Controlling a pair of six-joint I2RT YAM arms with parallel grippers.
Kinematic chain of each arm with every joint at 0, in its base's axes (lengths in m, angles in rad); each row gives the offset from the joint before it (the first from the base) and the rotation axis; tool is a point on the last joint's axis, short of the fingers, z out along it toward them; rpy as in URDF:
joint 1: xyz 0 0 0.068 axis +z
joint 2: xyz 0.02 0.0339 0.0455 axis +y
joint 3: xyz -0.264 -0.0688 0 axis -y
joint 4: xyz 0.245 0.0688 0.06 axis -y
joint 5: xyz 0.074 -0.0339 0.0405 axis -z
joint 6: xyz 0.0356 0 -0.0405 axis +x
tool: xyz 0 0 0 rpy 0 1.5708 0
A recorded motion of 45 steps. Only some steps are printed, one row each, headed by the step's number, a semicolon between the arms.
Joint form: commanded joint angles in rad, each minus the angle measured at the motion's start. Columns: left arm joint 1, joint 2, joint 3, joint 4, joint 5, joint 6; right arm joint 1, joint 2, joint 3, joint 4, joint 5, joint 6.
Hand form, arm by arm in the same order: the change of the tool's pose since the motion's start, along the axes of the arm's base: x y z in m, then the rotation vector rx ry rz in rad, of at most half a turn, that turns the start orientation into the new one. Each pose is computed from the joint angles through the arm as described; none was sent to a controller.
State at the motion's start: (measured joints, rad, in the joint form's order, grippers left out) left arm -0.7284 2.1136 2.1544 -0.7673 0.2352 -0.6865; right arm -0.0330 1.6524 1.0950 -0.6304 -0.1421 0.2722
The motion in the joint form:
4: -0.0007 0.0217 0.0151 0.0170 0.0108 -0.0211; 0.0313 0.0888 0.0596 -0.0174 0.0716 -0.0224
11: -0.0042 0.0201 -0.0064 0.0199 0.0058 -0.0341; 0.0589 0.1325 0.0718 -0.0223 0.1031 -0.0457
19: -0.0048 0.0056 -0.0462 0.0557 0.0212 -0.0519; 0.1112 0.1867 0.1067 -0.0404 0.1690 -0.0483
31: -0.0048 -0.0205 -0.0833 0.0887 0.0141 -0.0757; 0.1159 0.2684 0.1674 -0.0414 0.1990 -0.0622
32: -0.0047 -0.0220 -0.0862 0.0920 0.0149 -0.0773; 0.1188 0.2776 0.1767 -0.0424 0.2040 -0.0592
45: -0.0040 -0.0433 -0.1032 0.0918 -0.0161 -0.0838; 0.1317 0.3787 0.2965 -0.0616 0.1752 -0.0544
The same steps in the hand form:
4: 0.0040 -0.0045 -0.0037 -0.0204 0.0110 0.0047; 0.0162 0.0075 -0.0120 -0.0741 0.0455 0.0269
11: 0.0028 -0.0055 -0.0097 -0.0115 0.0300 0.0136; 0.0208 0.0159 -0.0229 -0.1121 0.0792 0.0672
19: 0.0014 -0.0054 -0.0130 -0.0327 0.0410 0.0127; 0.0280 0.0321 -0.0320 -0.1783 0.1134 0.1030
31: -0.0012 -0.0027 -0.0104 -0.0534 0.0375 0.0326; 0.0440 0.0340 -0.0440 -0.2121 0.1341 0.1135
32: -0.0012 -0.0026 -0.0104 -0.0557 0.0375 0.0331; 0.0462 0.0350 -0.0448 -0.2162 0.1348 0.1121
45: -0.0038 0.0015 -0.0064 -0.0470 0.0246 0.0615; 0.0718 0.0434 -0.0511 -0.1882 0.1344 0.1293

